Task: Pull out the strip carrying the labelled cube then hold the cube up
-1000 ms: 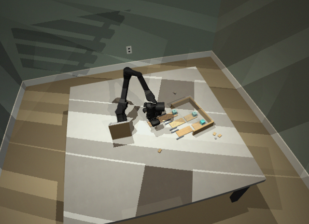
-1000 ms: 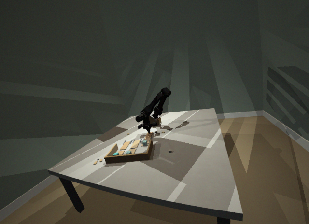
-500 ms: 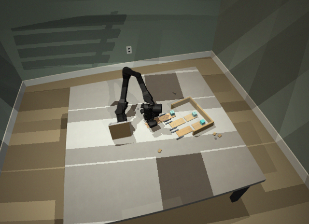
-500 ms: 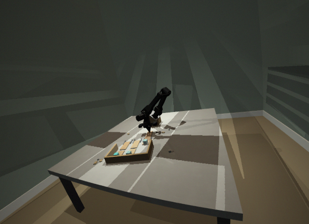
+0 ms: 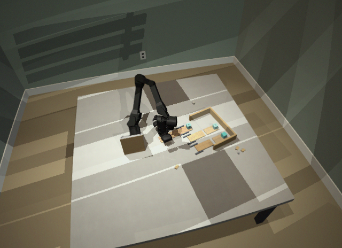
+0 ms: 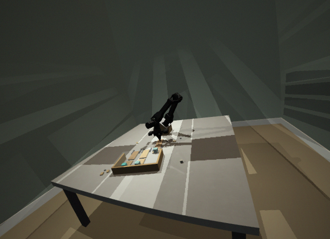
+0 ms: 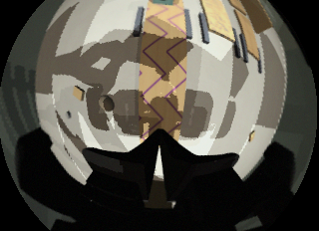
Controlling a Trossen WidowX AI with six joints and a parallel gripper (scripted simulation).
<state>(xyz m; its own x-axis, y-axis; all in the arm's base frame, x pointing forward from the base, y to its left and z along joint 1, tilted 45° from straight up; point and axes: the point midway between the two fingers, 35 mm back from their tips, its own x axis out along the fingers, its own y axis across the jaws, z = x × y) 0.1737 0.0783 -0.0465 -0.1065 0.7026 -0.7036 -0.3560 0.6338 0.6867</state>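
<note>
The zigzag strip lies 9 cm ahead of my gripper tip and 4 cm to the left of it.
</note>
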